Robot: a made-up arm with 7 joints.
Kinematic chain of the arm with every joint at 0, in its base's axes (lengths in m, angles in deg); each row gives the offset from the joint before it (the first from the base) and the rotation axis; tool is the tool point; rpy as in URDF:
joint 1: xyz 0.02 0.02 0.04 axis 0 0.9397 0.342
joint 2: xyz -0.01 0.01 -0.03 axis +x
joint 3: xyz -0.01 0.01 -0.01 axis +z
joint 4: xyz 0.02 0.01 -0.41 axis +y
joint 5: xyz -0.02 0 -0.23 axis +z
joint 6: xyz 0.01 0 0 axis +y
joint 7: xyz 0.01 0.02 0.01 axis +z
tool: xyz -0.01 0.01 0.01 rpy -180 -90 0
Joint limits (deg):
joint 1: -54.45..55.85
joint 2: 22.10..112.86
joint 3: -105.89..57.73
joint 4: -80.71..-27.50
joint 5: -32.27..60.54
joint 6: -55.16..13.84
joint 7: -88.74..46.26
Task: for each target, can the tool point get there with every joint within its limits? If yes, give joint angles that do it. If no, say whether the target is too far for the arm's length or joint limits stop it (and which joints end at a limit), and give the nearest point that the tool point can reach.
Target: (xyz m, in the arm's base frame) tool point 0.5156 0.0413 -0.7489
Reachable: no: too far | nearest point 0.3782 0.1038 -0.5053 | short by 0.287 m
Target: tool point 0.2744 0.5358 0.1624
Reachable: yes | joints -36.59 93.79 -20.02 -55.56 -2.25 -25.54 -3.13
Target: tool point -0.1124 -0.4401 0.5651
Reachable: no: joint limits stop it (at a limit: joint 2, joint 3, joint 4, joint 5, joint 6, joint 7) | nearest point -0.0255 0.3362 0.3929 | short by 0.800 m
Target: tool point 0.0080 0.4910 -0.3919
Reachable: yes | joints 6.95 59.72 -79.36 -36.07 30.75 6.84 -70.93
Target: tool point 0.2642 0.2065 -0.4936
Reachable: yes | joints -18.35 35.41 -80.35 -57.12 41.03 7.62 -13.36
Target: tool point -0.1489 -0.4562 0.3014
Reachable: no: joint limits stop it (at a limit: joint 1, joint 2, joint 3, joint 4, joint 5, joint 6, joint 7) | nearest point -0.4069 -0.1038 -0.2257 | short by 0.685 m
